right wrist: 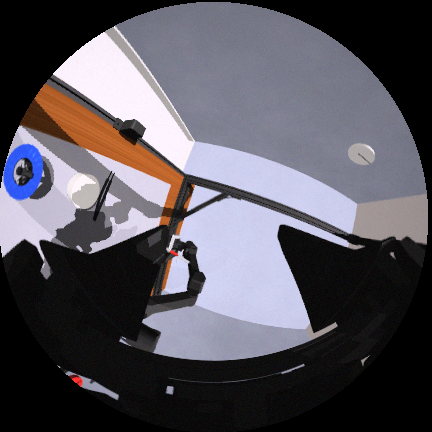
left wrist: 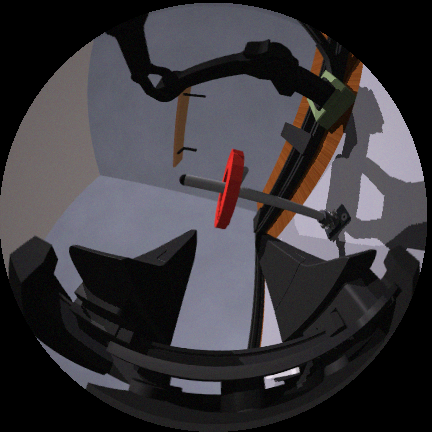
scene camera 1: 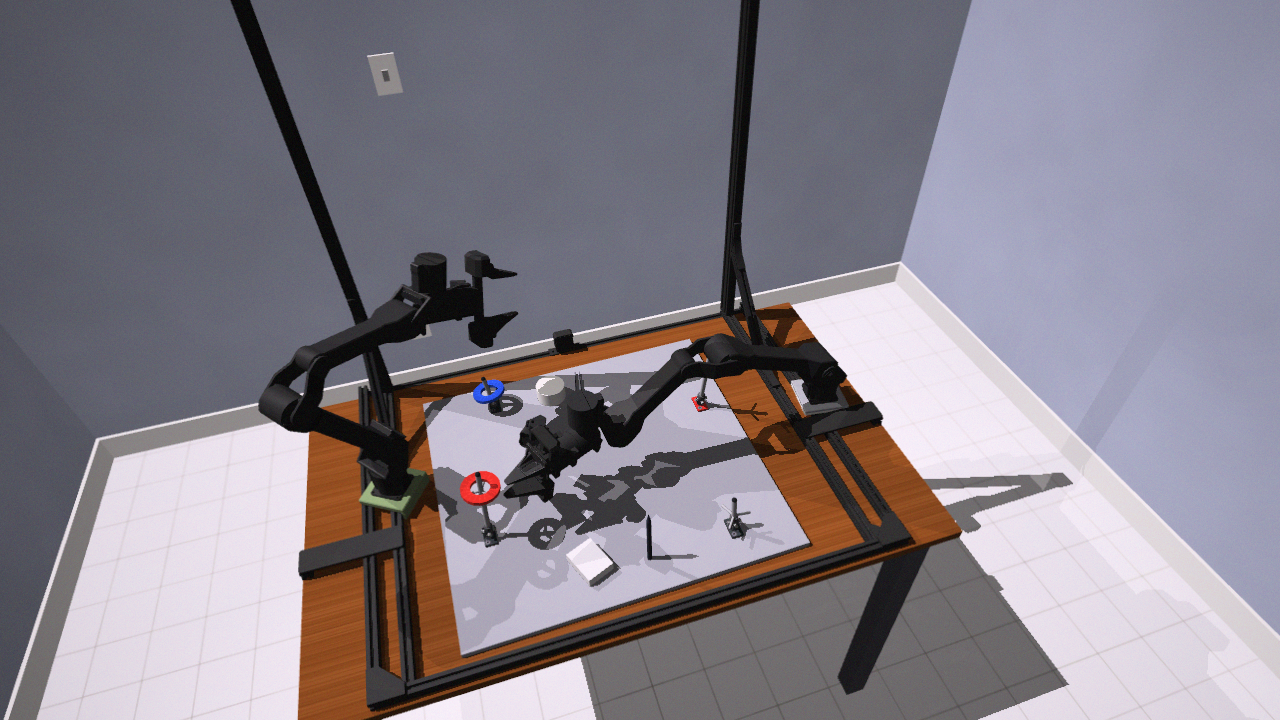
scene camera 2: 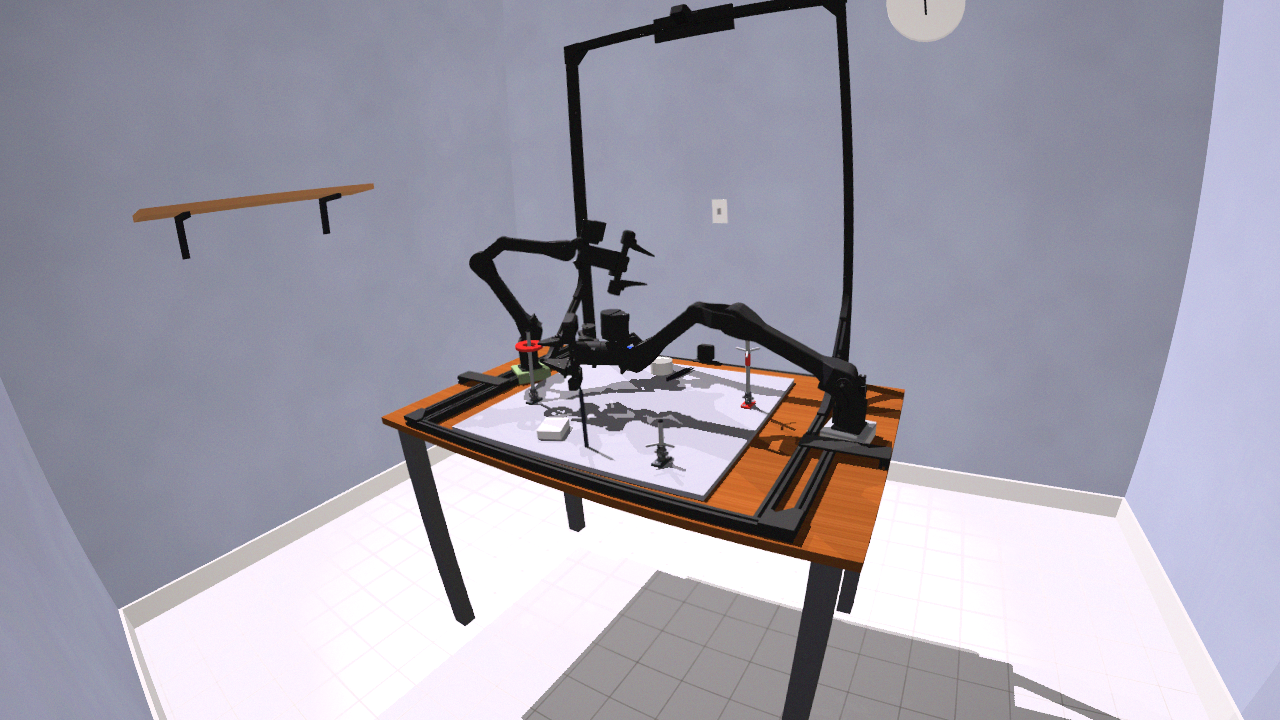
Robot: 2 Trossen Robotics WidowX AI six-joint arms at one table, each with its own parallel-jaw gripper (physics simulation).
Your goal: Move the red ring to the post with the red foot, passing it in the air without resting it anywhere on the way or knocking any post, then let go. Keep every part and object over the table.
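Frame: origin at the left arm's base, x ahead, y down, z left, level; centimetres.
Where they show: left gripper, between the fingertips: [left wrist: 226,236] [scene camera 1: 505,489] [scene camera 2: 538,351]; right gripper, between the fingertips: [right wrist: 224,230] [scene camera 1: 516,293] [scene camera 2: 650,270]; left arm's base, origin of its link: [right wrist: 175,243] [scene camera 1: 819,392] [scene camera 2: 849,426]; right arm's base, origin of its link: [left wrist: 321,92] [scene camera 1: 392,485].
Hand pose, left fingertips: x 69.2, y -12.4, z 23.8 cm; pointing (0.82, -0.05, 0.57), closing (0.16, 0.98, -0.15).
Note:
Each offset is from my left fingertips to the centre of the thing. "*": to the spot under its first point.
The red ring {dy -0.7, dx +4.3, dz -0.6 cm} [scene camera 1: 466,488] [scene camera 2: 520,346] [left wrist: 233,170] sits around a dark-footed grey post {* dy +8.1, dx +4.7, dz -0.1 cm} [scene camera 1: 486,519] [scene camera 2: 532,376] [left wrist: 280,202], near its top. My left gripper [scene camera 1: 508,490] [scene camera 2: 543,351] [left wrist: 226,236] is part open and empty. Its fingertips point at the ring from close by, and in the left wrist view the ring shows just beyond them. My right gripper [scene camera 1: 516,293] [scene camera 2: 649,269] [right wrist: 224,230] is wide open and empty, high above the back left of the table. The post with the red foot {* dy +9.0, dx -42.7, dz -25.9 cm} [scene camera 1: 703,391] [scene camera 2: 748,376] stands upright at the back right; my left arm hides its top in scene camera 1.
A blue ring {dy +9.8, dx +4.2, dz -35.6 cm} [scene camera 1: 477,394] [right wrist: 11,175] is around a post at the back left, beside a white round block {dy +12.7, dx -9.4, dz -36.1 cm} [scene camera 1: 550,390] [scene camera 2: 661,366] [right wrist: 83,191]. A white box {dy +13.4, dx -13.3, dz +8.9 cm} [scene camera 1: 591,561] [scene camera 2: 553,428], thin black stick {dy +7.4, dx -24.4, dz +9.5 cm} [scene camera 1: 648,537] [scene camera 2: 584,420] and short post {* dy +9.5, dx -41.0, dz +6.1 cm} [scene camera 1: 733,514] [scene camera 2: 660,438] stand nearer the front.

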